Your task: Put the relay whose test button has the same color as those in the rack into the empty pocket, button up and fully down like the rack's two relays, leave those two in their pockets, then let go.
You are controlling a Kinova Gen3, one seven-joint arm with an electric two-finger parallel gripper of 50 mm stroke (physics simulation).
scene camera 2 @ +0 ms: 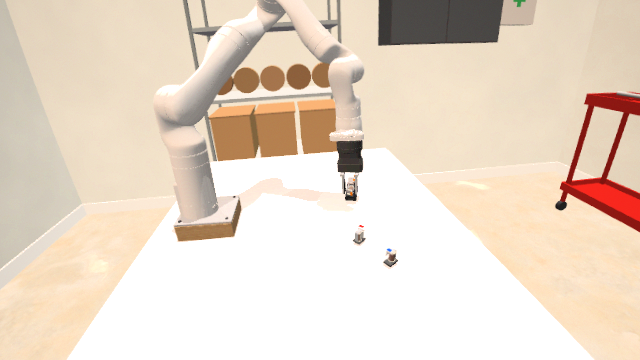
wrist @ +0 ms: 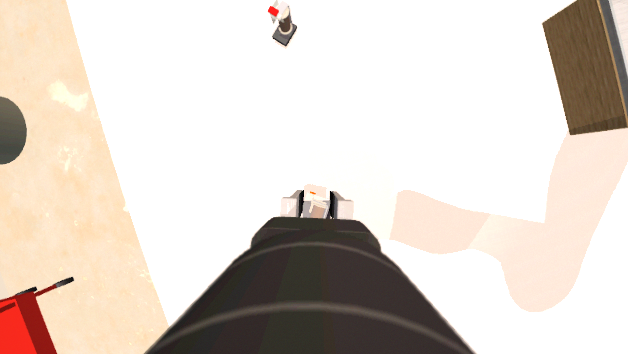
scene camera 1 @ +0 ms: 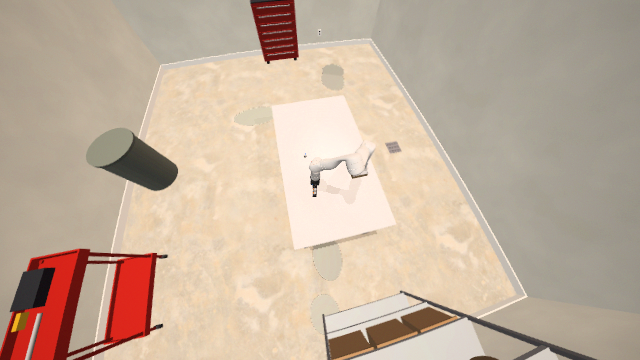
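Where they show: gripper, fingertip midpoint: (scene camera 2: 350, 192) (wrist: 316, 200); arm's base, origin of the base link: (scene camera 2: 201, 210).
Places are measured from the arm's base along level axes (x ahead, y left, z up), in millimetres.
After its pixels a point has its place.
My gripper (scene camera 2: 350, 185) @[x 419, y 93, z -20 mm] (wrist: 316, 200) @[x 419, y 93, z -20 mm] is shut on a pale relay with a brown core (wrist: 318, 209) @[x 418, y 101, z -7 mm]; a small orange mark shows at its top in the wrist view. In the scene camera 2 view the fingers are right above or at the dark rack (scene camera 2: 351, 197) @[x 422, y 85, z -29 mm], where orange spots show. Whether the held relay is in a pocket, and how deep, I cannot tell; the fingers and the gripper body hide the rack's pockets and its two relays. A relay with a red button (scene camera 2: 359, 234) @[x 412, y -131, z -16 mm] (wrist: 284, 22) @[x 411, y -104, z -17 mm] stands upright on the table. A relay with a blue button (scene camera 2: 391, 257) @[x 465, y -217, z -20 mm] stands nearer scene camera 2.
The white table (scene camera 1: 320, 120) @[x 254, y -627, z -51 mm] (scene camera 2: 280, 300) @[x 236, y -284, z -51 mm] carries the arm's wooden base block (scene camera 2: 207, 230) @[x 32, y -64, z -24 mm] (wrist: 582, 70) @[x 91, y 15, z -29 mm]. A red cart (scene camera 1: 132, 297) (scene camera 2: 600, 197), a dark green cylinder (scene camera 1: 145, 162) and a red drawer cabinet (scene camera 1: 276, 32) stand off the table.
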